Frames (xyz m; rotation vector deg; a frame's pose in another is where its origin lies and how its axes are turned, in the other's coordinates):
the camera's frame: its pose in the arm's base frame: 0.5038 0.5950 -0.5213 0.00 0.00 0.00
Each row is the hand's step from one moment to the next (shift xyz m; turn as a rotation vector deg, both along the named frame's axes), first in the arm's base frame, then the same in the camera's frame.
Working: the arm's base frame: its pose in the camera's frame: -0.5038 -0.5950 0.5213 0.00 0.00 0.00

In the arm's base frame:
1: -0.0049 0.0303 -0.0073 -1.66 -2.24 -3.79
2: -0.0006 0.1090 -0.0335 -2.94 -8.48 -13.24
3: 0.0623 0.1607 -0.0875 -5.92 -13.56 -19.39
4: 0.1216 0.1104 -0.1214 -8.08 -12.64 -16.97
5: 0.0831 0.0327 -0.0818 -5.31 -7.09 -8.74
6: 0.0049 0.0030 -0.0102 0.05 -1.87 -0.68
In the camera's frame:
1: -0.0049 0.0303 -0.0073 -1.66 -2.24 -3.79
2: -0.0006 0.1090 -0.0335 -2.94 -8.48 -13.24
3: 0.0623 0.1607 -0.0875 -5.92 -13.56 -19.39
4: 0.1216 0.1104 -0.1214 -8.08 -12.64 -16.97
5: 0.0831 0.0327 -0.0818 -5.31 -7.09 -8.74
6: 0.0049 0.0030 -0.0102 0.05 -1.87 -0.68

